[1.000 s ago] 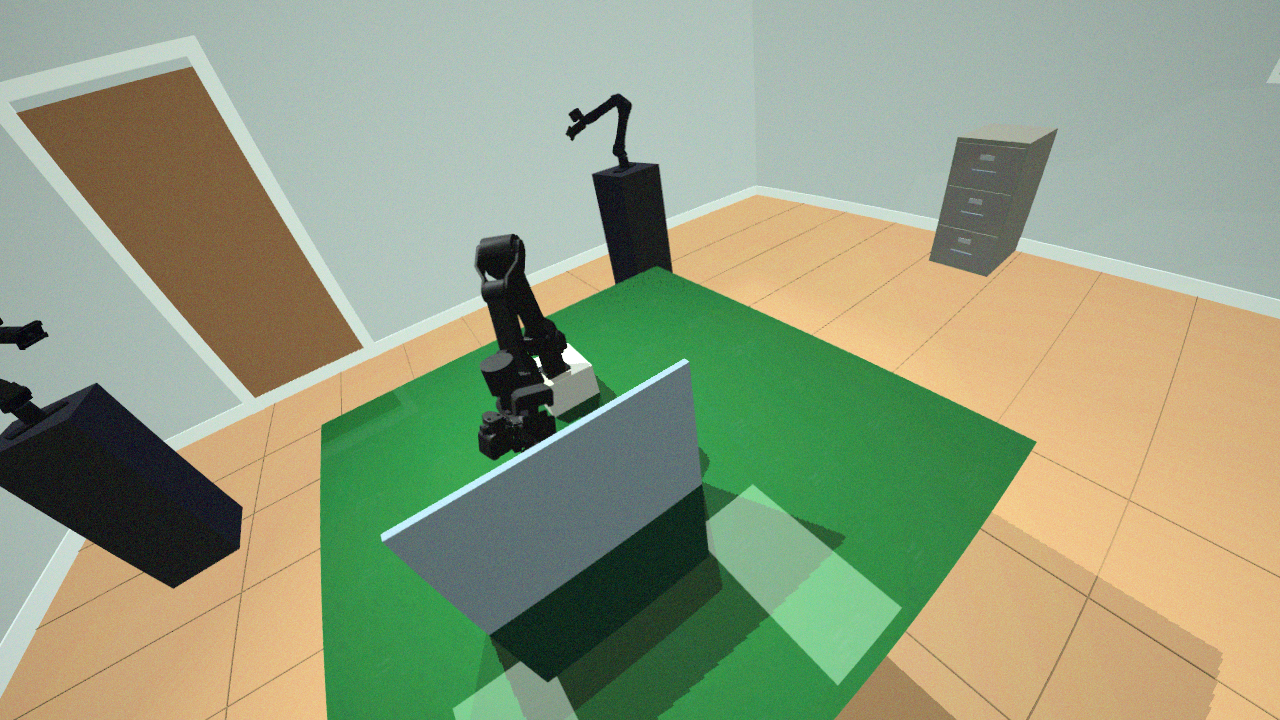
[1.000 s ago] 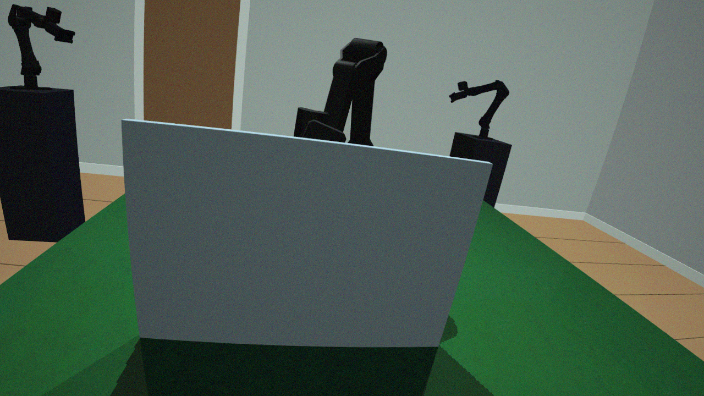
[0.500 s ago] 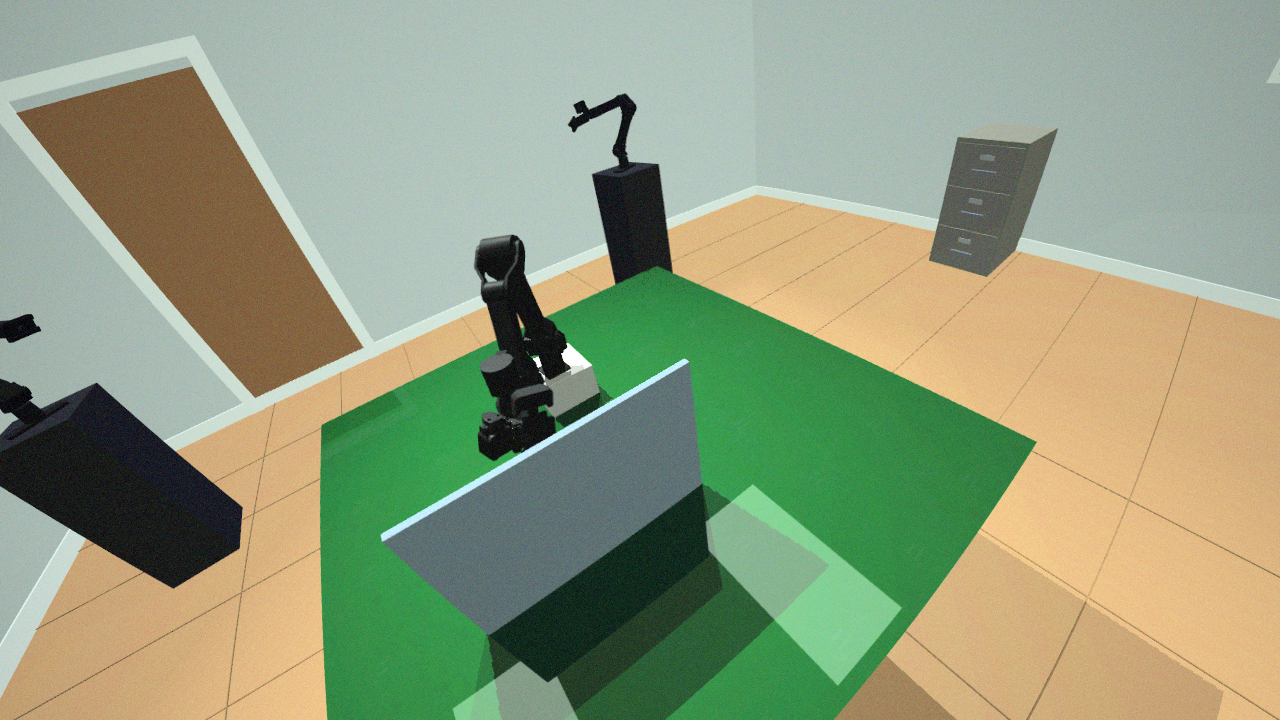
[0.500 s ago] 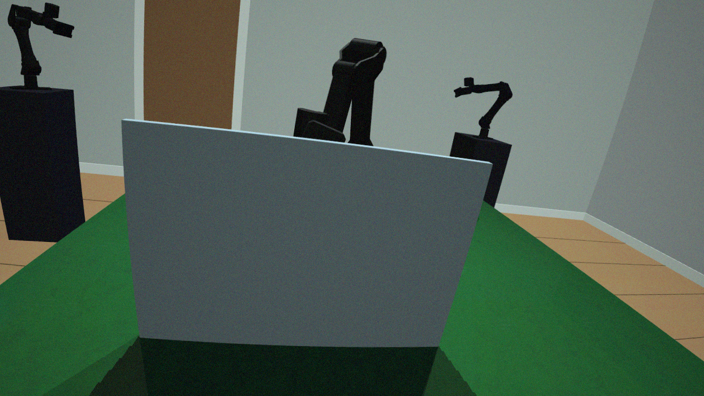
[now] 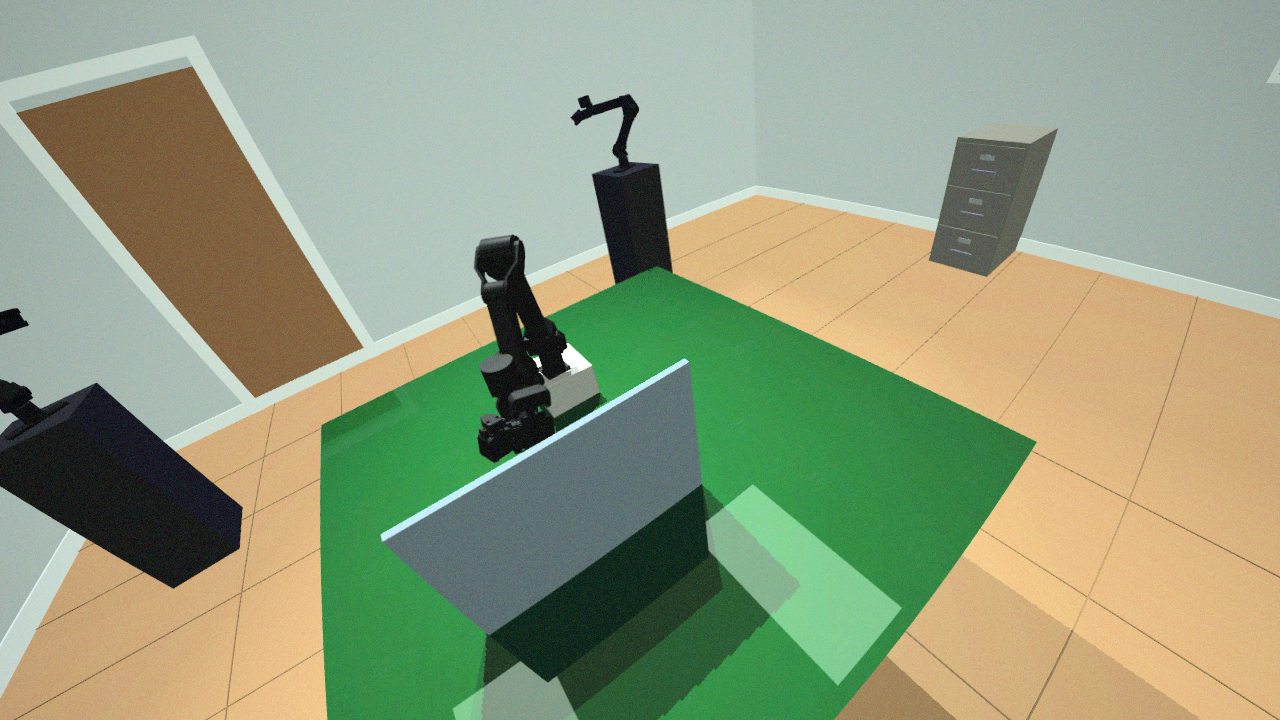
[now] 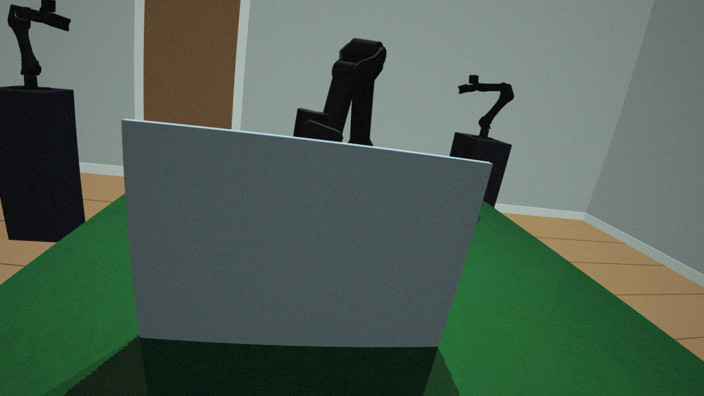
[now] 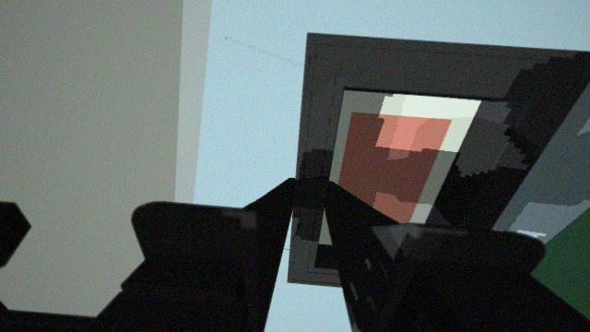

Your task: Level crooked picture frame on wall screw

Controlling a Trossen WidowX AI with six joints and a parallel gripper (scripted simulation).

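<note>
Now: the picture frame 10 mm ahead of my gripper tip, 10 mm to the right of it and 50 mm below it. The rest, counted from my gripper tip: wall panel 20 mm ahead, 10 mm to the left, 70 mm below.
</note>
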